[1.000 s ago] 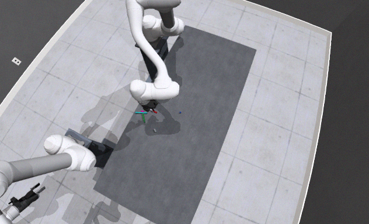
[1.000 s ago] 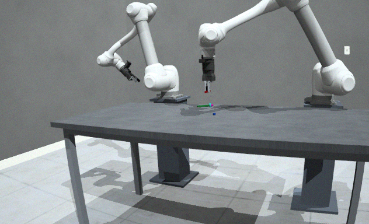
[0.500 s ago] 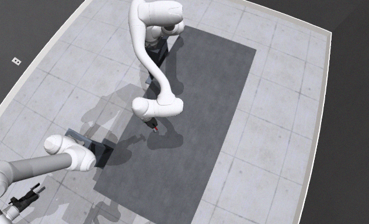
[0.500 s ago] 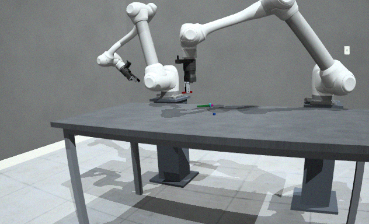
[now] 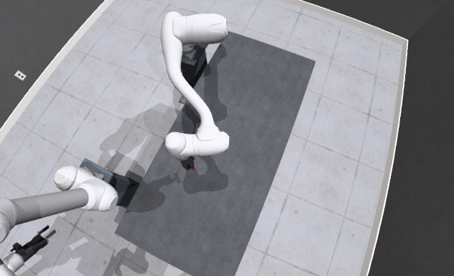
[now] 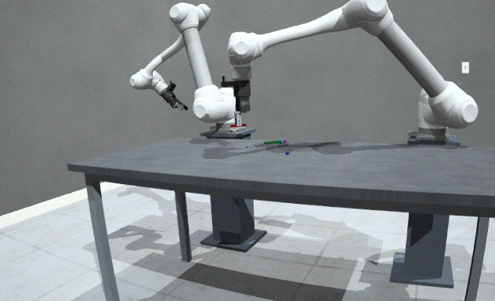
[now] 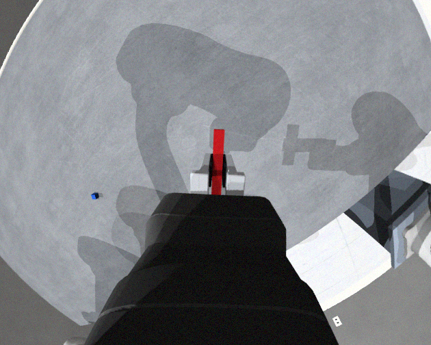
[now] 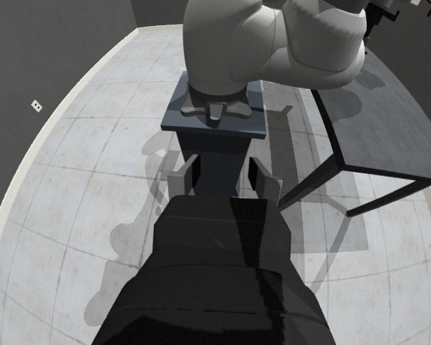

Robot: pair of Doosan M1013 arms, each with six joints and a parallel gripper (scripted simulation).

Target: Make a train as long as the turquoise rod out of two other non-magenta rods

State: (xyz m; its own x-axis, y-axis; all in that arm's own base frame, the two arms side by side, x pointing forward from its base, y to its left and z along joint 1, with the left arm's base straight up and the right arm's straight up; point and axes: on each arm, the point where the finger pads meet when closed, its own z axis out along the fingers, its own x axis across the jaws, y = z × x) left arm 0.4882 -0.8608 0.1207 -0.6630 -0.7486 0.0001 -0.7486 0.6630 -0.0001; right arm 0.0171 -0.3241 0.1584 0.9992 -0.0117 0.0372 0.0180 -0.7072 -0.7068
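Note:
My left hand is 120 mm above the grey rod, 40 mm past it and 30 mm to the right of it. Round my left hand: green rod (180 mm behind, 120 mm below, 70 mm to the left); then turquoise rod (230 mm behind, 120 mm below, 100 mm to the left); then red rod (20 mm below).

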